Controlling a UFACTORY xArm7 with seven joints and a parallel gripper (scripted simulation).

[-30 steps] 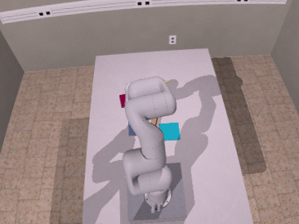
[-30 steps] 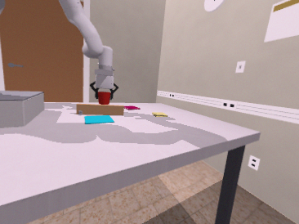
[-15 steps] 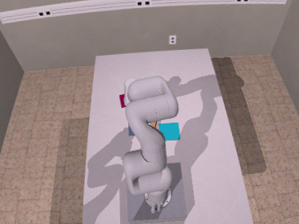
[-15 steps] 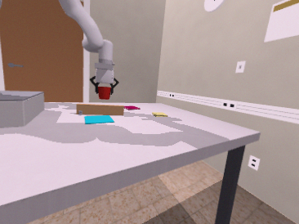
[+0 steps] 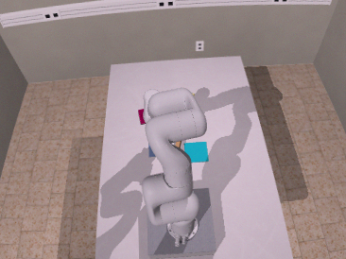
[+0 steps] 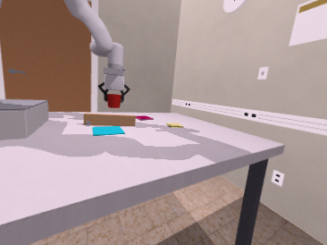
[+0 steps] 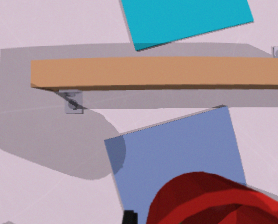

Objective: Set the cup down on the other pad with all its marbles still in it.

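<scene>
Right now my hand is 190 mm to the left of the cyan pad, 130 mm above it and 20 mm past it. Also, from my hand: yellow marble 30 mm below, 20 mm to the right; then blue pad 130 mm below; then red cup 20 mm below.
</scene>
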